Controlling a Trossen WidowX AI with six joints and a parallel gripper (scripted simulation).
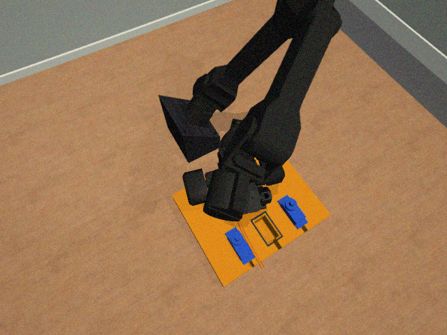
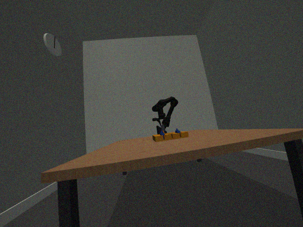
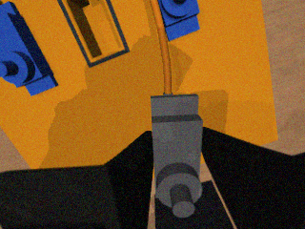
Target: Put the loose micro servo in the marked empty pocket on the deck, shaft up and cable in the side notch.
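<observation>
The orange deck lies 2 cm behind my gripper tip, 4 cm to the left of it and 10 cm below it.
</observation>
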